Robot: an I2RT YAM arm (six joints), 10 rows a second.
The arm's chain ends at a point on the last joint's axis. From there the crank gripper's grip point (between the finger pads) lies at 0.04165 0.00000 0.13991 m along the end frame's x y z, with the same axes.
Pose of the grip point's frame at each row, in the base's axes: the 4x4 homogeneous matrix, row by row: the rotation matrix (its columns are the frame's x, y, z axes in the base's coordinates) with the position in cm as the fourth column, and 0 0 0 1 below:
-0.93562 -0.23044 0.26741 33.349; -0.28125 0.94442 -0.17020 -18.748; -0.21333 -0.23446 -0.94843 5.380; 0 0 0 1
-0.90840 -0.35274 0.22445 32.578; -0.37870 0.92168 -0.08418 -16.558; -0.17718 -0.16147 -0.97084 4.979; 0 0 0 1
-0.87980 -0.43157 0.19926 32.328; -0.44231 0.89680 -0.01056 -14.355; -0.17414 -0.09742 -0.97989 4.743; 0 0 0 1
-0.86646 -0.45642 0.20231 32.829; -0.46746 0.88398 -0.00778 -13.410; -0.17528 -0.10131 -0.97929 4.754; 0 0 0 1
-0.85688 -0.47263 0.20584 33.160; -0.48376 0.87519 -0.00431 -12.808; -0.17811 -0.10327 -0.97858 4.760; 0 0 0 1
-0.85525 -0.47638 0.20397 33.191; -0.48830 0.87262 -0.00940 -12.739; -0.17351 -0.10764 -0.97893 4.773; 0 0 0 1
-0.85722 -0.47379 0.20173 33.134; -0.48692 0.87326 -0.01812 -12.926; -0.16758 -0.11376 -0.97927 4.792; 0 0 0 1
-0.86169 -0.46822 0.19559 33.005; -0.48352 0.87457 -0.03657 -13.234; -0.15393 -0.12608 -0.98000 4.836; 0 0 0 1
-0.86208 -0.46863 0.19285 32.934; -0.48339 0.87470 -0.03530 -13.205; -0.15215 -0.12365 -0.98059 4.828; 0 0 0 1
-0.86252 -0.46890 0.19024 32.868; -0.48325 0.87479 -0.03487 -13.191; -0.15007 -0.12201 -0.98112 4.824; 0 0 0 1
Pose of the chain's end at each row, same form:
-0.93562 -0.23044 0.26741 33.505; -0.28125 0.94442 -0.17020 -15.195; -0.21333 -0.23446 -0.94843 19.538; 0 0 0 1
-0.90840 -0.35274 0.22445 33.221; -0.37870 0.92168 -0.08418 -13.803; -0.17718 -0.16147 -0.97084 19.300; 0 0 0 1
-0.87980 -0.43157 0.19926 33.205; -0.44231 0.89680 -0.01056 -12.365; -0.17414 -0.09742 -0.97989 19.178; 0 0 0 1
-0.86646 -0.45642 0.20231 33.607; -0.46746 0.88398 -0.00778 -11.354; -0.17528 -0.10131 -0.97929 19.185; 0 0 0 1
-0.85688 -0.47263 0.20584 33.849; -0.48376 0.87519 -0.00431 -10.733; -0.17811 -0.10327 -0.97858 19.193; 0 0 0 1
-0.85525 -0.47638 0.20397 33.899; -0.48830 0.87262 -0.00940 -10.574; -0.17351 -0.10764 -0.97893 19.192; 0 0 0 1
-0.85722 -0.47379 0.20173 33.882; -0.48692 0.87326 -0.01812 -10.644; -0.16758 -0.11376 -0.97927 19.191; 0 0 0 1
-0.86169 -0.46822 0.19559 33.857; -0.48352 0.87457 -0.03657 -10.708; -0.15393 -0.12608 -0.98000 19.188; 0 0 0 1
-0.86208 -0.46863 0.19285 33.826; -0.48339 0.87470 -0.03530 -10.698; -0.15215 -0.12365 -0.98059 19.181; 0 0 0 1
-0.86252 -0.46890 0.19024 33.799; -0.48325 0.87479 -0.03487 -10.690; -0.15007 -0.12201 -0.98112 19.176; 0 0 0 1

